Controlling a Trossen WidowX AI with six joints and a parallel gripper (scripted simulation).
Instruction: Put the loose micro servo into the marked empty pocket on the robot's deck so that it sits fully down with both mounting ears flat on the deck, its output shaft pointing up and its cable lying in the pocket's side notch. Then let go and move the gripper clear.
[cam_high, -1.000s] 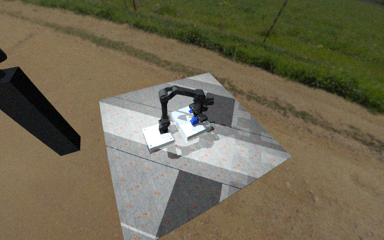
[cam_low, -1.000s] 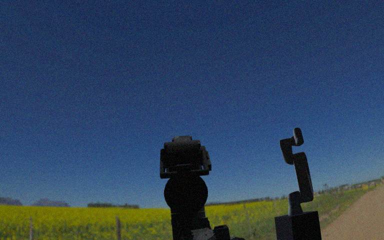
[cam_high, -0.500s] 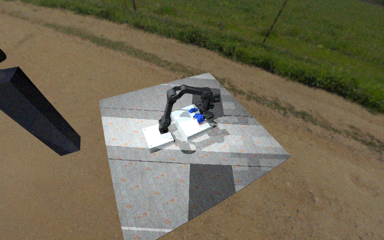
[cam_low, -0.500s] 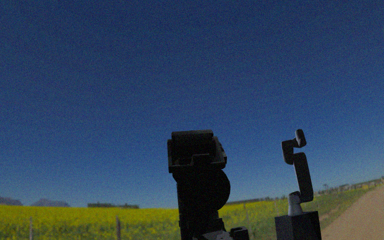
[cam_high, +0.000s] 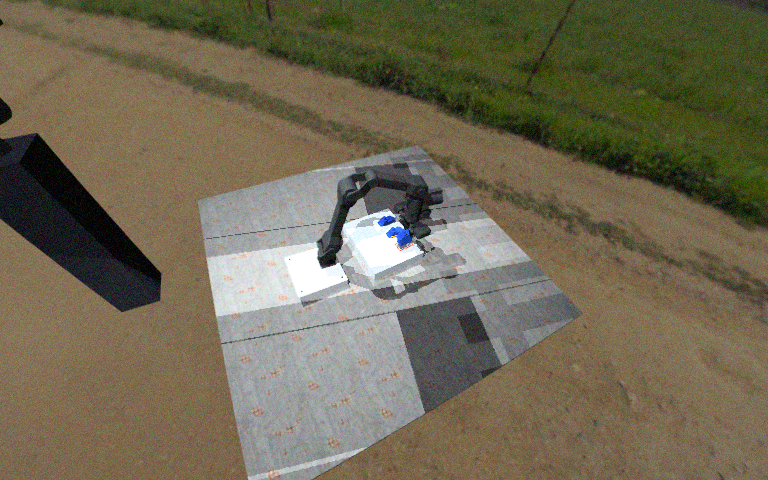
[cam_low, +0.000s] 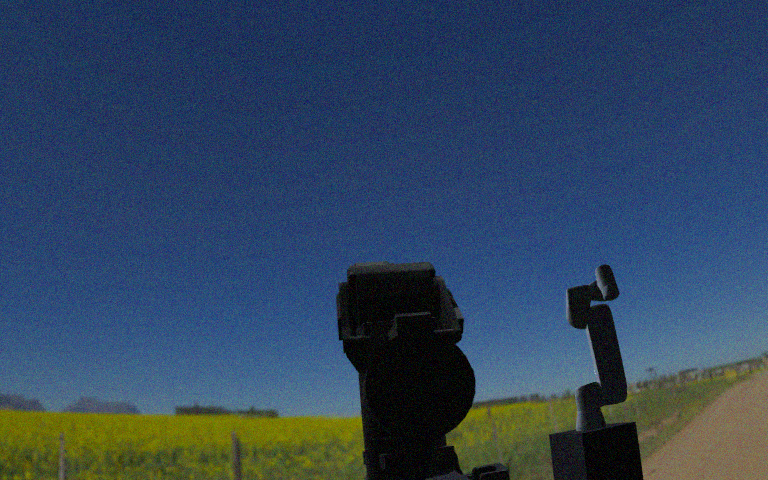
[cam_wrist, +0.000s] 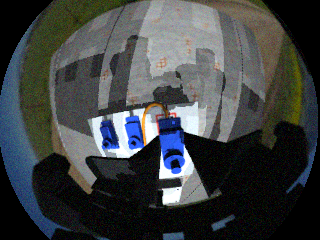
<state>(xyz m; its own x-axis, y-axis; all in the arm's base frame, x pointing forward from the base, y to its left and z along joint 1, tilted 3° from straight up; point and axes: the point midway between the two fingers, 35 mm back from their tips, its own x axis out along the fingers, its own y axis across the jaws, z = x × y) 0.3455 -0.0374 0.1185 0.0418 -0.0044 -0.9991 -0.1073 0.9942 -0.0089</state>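
My gripper tip is 13 cm past the white deck, 6 cm to the right of it and 9 cm above it.
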